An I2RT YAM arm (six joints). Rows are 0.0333 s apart.
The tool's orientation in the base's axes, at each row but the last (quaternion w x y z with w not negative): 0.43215, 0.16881, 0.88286, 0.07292; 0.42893, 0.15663, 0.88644, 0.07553; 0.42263, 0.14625, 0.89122, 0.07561; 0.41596, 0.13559, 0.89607, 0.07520; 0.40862, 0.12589, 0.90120, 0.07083; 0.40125, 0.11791, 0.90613, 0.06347; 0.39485, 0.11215, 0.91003, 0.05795; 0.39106, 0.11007, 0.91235, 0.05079; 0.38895, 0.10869, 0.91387, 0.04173
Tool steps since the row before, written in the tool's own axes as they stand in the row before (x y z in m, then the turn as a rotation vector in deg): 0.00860, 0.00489, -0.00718, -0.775, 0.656, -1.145; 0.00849, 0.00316, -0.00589, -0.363, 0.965, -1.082; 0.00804, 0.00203, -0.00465, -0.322, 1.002, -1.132; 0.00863, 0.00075, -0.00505, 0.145, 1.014, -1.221; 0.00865, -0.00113, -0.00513, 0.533, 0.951, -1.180; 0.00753, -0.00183, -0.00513, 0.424, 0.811, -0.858; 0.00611, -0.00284, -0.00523, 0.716, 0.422, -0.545; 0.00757, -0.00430, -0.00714, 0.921, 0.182, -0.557; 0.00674, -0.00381, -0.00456, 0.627, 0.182, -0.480
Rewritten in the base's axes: -0.00940, 0.00779, -0.00059, -0.306, 0.351, 1.458; -0.00890, 0.00588, -0.00175, -0.431, 0.783, 1.198; -0.00803, 0.00448, -0.00242, -0.487, 0.831, 1.209; -0.00906, 0.00324, -0.00283, -0.842, 0.983, 0.931; -0.00955, 0.00125, -0.00311, -1.067, 1.034, 0.610; -0.00900, 0.00012, -0.00231, -0.780, 0.877, 0.443; -0.00833, -0.00131, -0.00130, -0.807, 0.578, -0.052; -0.01094, -0.00240, -0.00117, -0.991, 0.395, -0.231; -0.00846, -0.00211, -0.00218, -0.738, 0.326, -0.078
